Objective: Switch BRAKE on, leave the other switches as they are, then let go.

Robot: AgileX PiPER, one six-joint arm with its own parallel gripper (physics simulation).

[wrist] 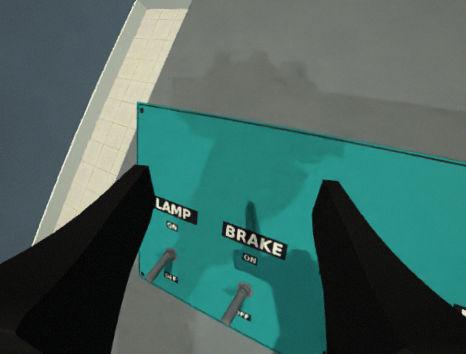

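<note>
The teal switch panel (pixel 175 150) fills the lower middle of the wrist view. The BRAKE switch (pixel 236 304) is a grey lever below its black BRAKE label (pixel 254 240); it tilts down toward its OFF mark. The LAMP switch (pixel 161 265), to its left, also tilts down toward OFF below the LAMP label (pixel 175 210). My gripper (pixel 233 190) is open, with its black fingers wide apart over the panel. Both levers show between the fingers, toward the bottom of the view, and neither finger is seen gripping one.
A grey surface (pixel 350 50) lies beyond the panel, with the arm's shadow on it. A tiled cream strip (pixel 135 65) with a pale raised edge (pixel 95 115) runs along the left. Part of another label (pixel 461 310) shows at the right edge.
</note>
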